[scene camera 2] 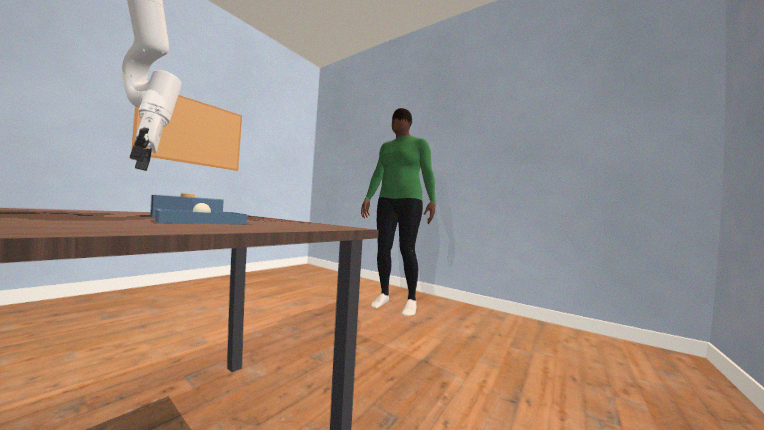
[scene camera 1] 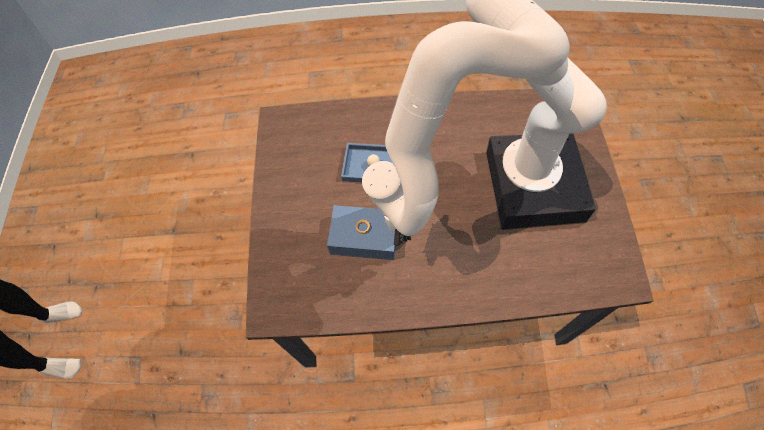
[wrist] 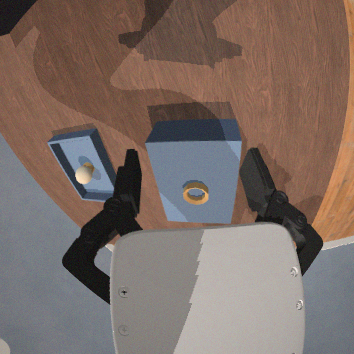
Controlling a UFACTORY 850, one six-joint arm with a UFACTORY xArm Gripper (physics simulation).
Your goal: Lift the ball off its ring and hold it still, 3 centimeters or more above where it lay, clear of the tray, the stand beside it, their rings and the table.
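Note:
The cream ball [scene camera 1: 373,159] [scene camera 2: 201,208] [wrist: 84,175] sits on its ring [wrist: 89,165] inside the shallow blue tray [scene camera 1: 344,162] [scene camera 2: 235,219] [wrist: 106,162]; the ring is mostly hidden under the ball. The taller blue stand [scene camera 1: 347,240] [scene camera 2: 160,205] [wrist: 200,155] is beside the tray and bears an empty orange ring [scene camera 1: 363,226] [scene camera 2: 187,195] [wrist: 195,193]. My gripper [scene camera 2: 140,162] [wrist: 192,159] is open and empty, high above the table. In the wrist view its fingers frame the stand, with the tray and ball off to the left. In scene camera 1 the arm hides most of the gripper.
The wooden table [scene camera 1: 299,181] [scene camera 2: 299,229] [wrist: 115,50] bears the tray, the stand and the arm's black base block [scene camera 1: 550,210]. The arm covers the tray's right part in scene camera 1. A person in green [scene camera 2: 403,170] stands on the floor beyond the table.

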